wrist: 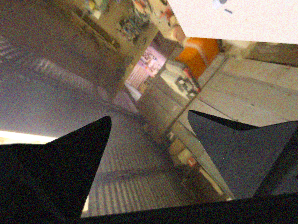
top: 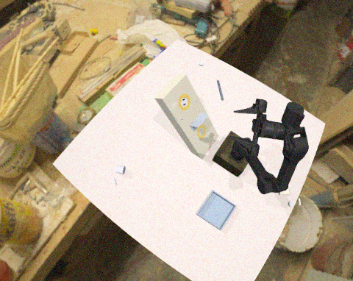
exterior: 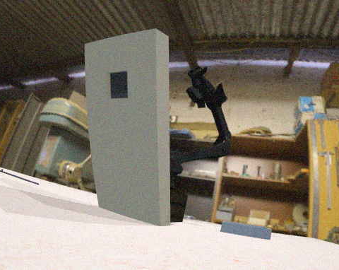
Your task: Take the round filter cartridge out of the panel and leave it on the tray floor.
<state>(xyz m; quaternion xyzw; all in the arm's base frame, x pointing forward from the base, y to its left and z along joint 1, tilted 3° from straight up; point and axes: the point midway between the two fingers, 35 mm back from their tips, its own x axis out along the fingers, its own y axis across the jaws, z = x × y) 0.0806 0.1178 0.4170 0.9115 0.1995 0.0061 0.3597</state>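
My gripper tip is now 26 cm short of the round white filter cartridge, 14 cm to the left of it and 25 cm above it. Round my gripper tip: blue tray: 15 cm behind, 17 cm to the left, 51 cm below; then pale card: 43 cm behind, 13 cm to the right, 51 cm below; then grey bracket: 16 cm ahead, 13 cm to the right, 34 cm below.
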